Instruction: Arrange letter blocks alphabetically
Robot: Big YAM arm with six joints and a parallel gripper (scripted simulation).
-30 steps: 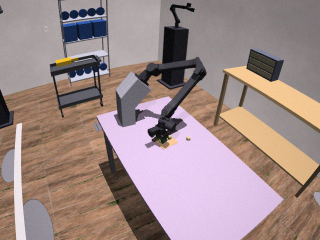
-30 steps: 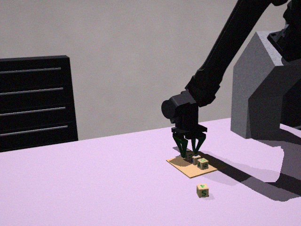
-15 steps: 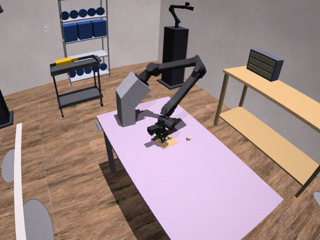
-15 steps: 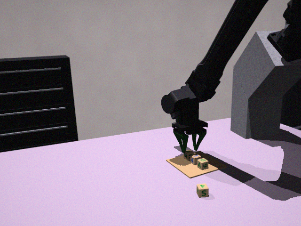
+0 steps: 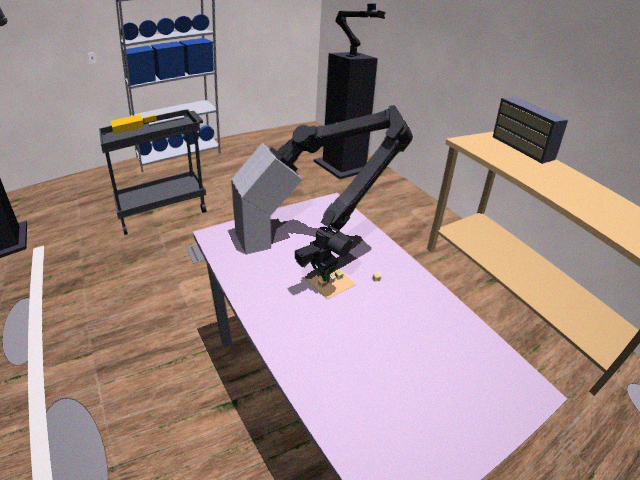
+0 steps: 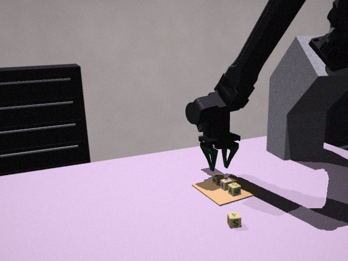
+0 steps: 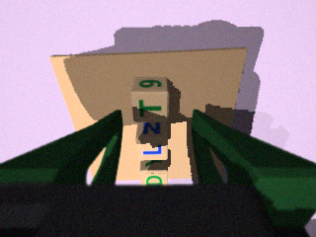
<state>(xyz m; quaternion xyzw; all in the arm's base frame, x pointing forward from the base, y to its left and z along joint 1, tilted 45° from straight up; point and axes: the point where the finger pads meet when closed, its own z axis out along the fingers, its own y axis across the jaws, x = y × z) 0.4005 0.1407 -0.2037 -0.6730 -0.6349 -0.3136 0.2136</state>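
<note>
The T block lies 4 cm below my hand. Round my hand: D block (8 cm to the left, 4 cm below); then L block (4 cm to the left, 4 cm below); then tan mat (4 cm to the left, 5 cm below).
</note>
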